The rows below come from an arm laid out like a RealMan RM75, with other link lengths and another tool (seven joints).
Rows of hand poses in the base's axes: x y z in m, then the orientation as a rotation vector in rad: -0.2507, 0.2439, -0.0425, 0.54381, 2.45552, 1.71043; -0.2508, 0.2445, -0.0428, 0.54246, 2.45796, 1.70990; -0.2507, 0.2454, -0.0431, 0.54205, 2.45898, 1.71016; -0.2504, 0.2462, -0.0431, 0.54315, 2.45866, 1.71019; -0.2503, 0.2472, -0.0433, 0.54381, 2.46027, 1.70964; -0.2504, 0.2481, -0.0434, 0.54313, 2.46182, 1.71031; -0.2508, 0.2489, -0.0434, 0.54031, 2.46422, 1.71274; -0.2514, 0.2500, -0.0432, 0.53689, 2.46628, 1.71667; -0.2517, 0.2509, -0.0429, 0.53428, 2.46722, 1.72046; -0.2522, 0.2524, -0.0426, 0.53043, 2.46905, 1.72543; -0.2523, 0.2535, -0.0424, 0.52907, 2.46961, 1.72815; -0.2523, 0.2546, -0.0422, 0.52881, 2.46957, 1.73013; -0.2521, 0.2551, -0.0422, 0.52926, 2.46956, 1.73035; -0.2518, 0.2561, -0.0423, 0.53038, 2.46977, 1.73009; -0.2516, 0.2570, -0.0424, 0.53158, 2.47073, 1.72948; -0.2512, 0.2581, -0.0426, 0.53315, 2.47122, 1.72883; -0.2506, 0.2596, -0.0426, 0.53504, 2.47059, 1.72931; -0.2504, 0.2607, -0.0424, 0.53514, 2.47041, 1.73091; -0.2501, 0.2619, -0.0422, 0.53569, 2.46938, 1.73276; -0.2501, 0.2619, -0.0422, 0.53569, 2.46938, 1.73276; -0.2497, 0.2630, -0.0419, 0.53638, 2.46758, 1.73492; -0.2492, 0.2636, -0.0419, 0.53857, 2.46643, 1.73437
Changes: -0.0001, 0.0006, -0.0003, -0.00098, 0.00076, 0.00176; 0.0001, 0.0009, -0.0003, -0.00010, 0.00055, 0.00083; 0.0003, 0.0008, 0.0000, 0.00016, 0.00036, -0.00064; 0.0001, 0.0010, -0.0002, -0.00067, 0.00123, 0.00042; -0.0001, 0.0009, -0.0001, 0.00002, 0.00090, 0.00138; -0.0004, 0.0008, 0.0000, 0.00080, 0.00095, 0.00337; -0.0006, 0.0011, 0.0002, 0.00178, 0.00091, 0.00395; -0.0003, 0.0009, 0.0003, 0.00200, 0.00054, 0.00293; -0.0005, 0.0015, 0.0003, 0.00245, 0.00090, 0.00435; -0.0001, 0.0011, 0.0002, 0.00149, 0.00058, 0.00181; 0.0000, 0.0011, 0.0002, 0.00123, 0.00050, 0.00076; 0.0002, 0.0005, 0.0000, 0.00016, 0.00029, -0.00013; 0.0003, 0.0010, -0.0001, -0.00015, 0.00062, -0.00045; 0.0002, 0.0009, -0.0001, -0.00054, 0.00104, -0.00019; 0.0004, 0.0011, -0.0002, -0.00043, 0.00090, -0.00062; 0.0006, 0.0015, 0.0000, 0.00055, 0.00070, -0.00100; 0.0002, 0.0011, 0.0002, 0.00104, 0.00046, 0.00039; 0.0003, 0.0012, 0.0002, 0.00142, 0.00021, -0.00019; 0.0000, 0.0000, 0.0000, 0.00000, 0.00000, 0.00000; 0.0004, 0.0011, 0.0003, 0.00180, -0.00012, -0.00057; 0.0005, 0.0006, 0.0000, 0.00005, 0.00017, -0.00177
